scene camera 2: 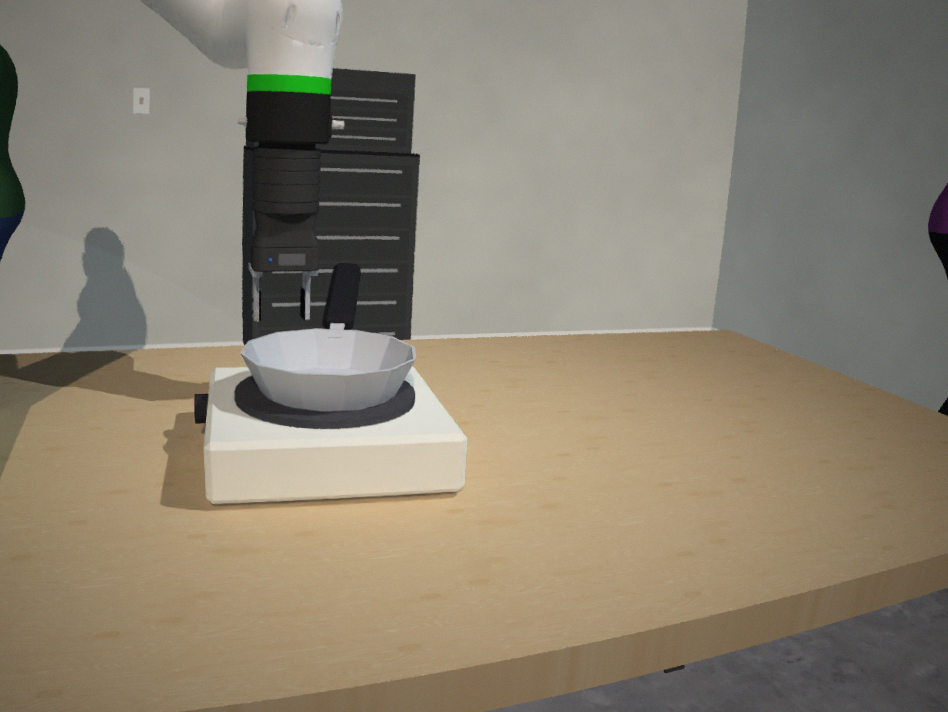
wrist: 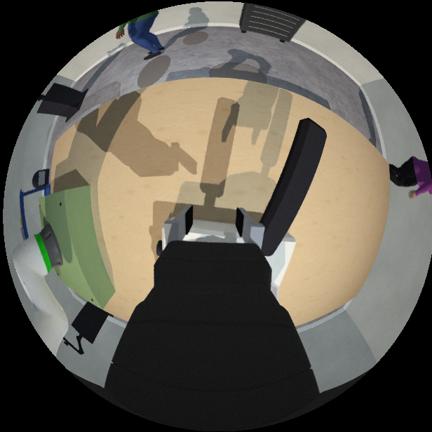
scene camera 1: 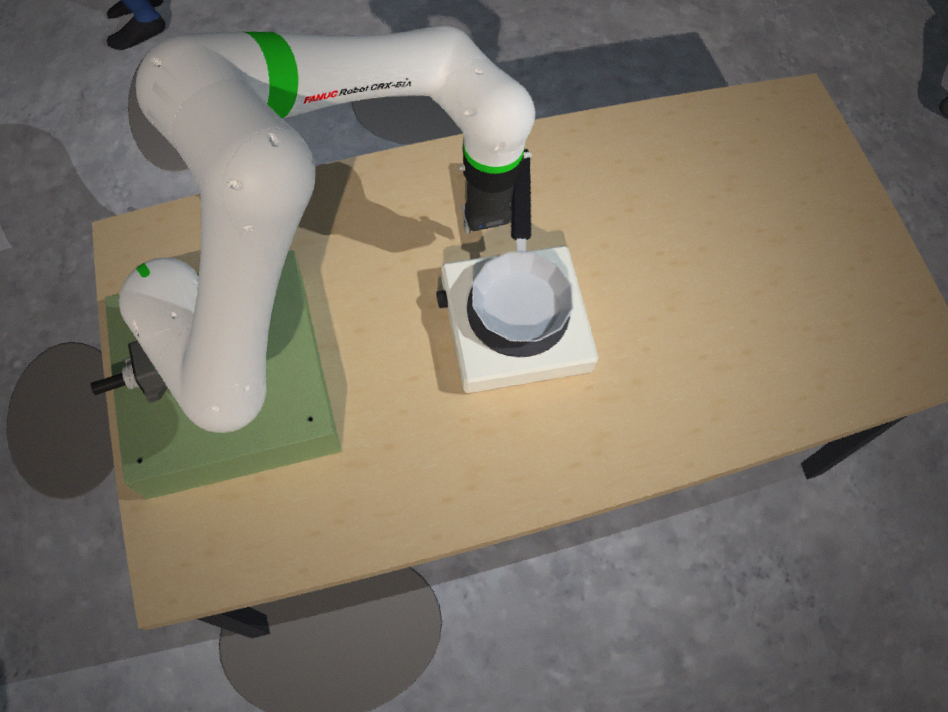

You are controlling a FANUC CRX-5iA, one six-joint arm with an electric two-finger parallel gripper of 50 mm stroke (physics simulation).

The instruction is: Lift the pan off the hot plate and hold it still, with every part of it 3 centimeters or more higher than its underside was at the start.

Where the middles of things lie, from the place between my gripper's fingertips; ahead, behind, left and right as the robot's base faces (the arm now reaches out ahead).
The light grey pan (scene camera 2: 335, 369) lies 60 mm to the right of my hand and 30 mm ahead of it. From my hand the other things lie so: white hot plate (scene camera 2: 255, 450) (160 mm to the right, 80 mm below, 10 mm ahead).
